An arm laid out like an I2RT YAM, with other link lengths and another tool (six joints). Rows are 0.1 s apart.
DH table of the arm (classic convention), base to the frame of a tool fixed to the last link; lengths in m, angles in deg. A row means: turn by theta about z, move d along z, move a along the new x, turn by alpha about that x. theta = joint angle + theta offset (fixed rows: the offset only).
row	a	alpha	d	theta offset
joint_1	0.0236	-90	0.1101	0
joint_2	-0.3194	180	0	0
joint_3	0.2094	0	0	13.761
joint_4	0.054	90	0.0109	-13.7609
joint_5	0	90	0.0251	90
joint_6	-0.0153	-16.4	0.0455	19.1
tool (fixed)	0	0	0.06	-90
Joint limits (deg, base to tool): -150..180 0..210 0..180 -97..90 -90..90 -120..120
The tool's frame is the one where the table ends.
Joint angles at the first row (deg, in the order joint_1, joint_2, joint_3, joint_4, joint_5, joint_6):
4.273 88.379 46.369 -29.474 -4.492 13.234
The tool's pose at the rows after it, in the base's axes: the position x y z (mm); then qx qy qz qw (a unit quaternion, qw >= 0):
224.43 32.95 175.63 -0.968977 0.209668 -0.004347 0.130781
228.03 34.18 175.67 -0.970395 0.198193 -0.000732 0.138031
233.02 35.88 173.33 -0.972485 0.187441 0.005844 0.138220
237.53 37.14 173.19 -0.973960 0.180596 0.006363 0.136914
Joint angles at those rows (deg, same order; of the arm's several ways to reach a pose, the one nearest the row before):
2.744 89.472 47.857 -29.366 -6.371 11.268
2.459 90.367 48.599 -29.387 -7.726 9.978
2.635 91.920 49.494 -29.429 -8.251 8.908
2.896 92.814 50.435 -29.541 -8.273 8.338

